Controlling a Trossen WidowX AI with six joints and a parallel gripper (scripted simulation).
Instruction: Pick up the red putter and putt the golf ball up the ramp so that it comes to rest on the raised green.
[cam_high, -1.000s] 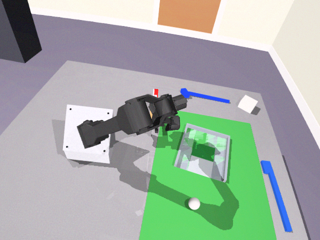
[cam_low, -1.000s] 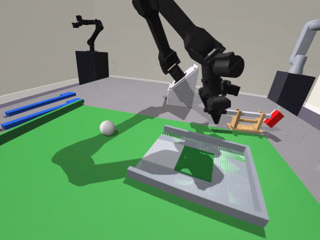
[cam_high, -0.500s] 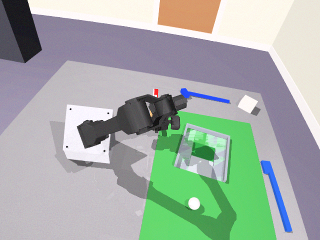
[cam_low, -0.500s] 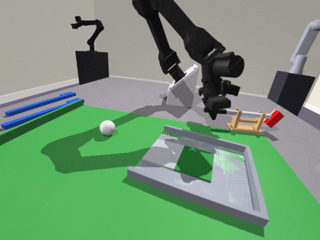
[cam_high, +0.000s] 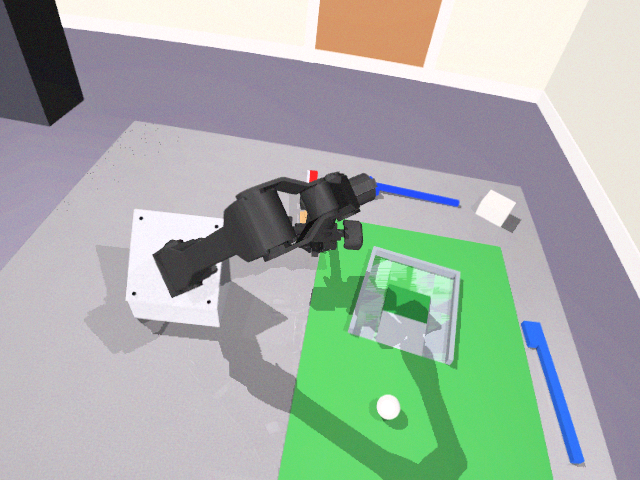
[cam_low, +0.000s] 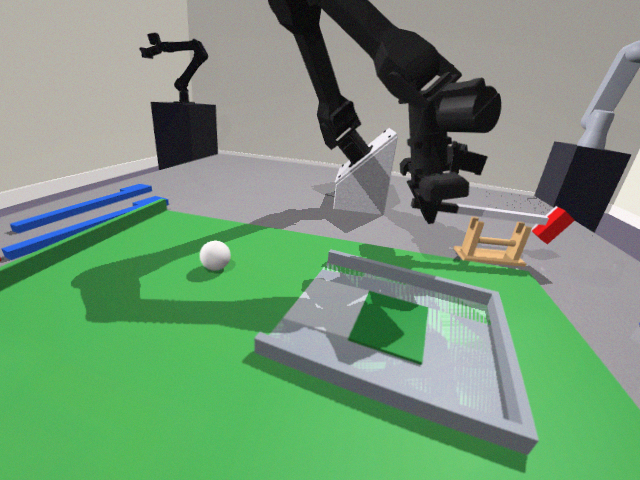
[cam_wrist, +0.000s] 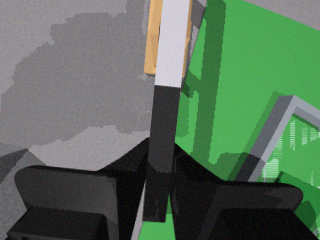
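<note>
My gripper tip is 110 mm to the right of the red putter, 30 mm past it and 20 mm below it. Also, from my gripper tip: mat 260 mm ahead, 170 mm to the right, 60 mm below; white golf ball 300 mm to the right, 200 mm ahead, 40 mm below; white cube 480 mm ahead, 350 mm to the left, 40 mm below.
</note>
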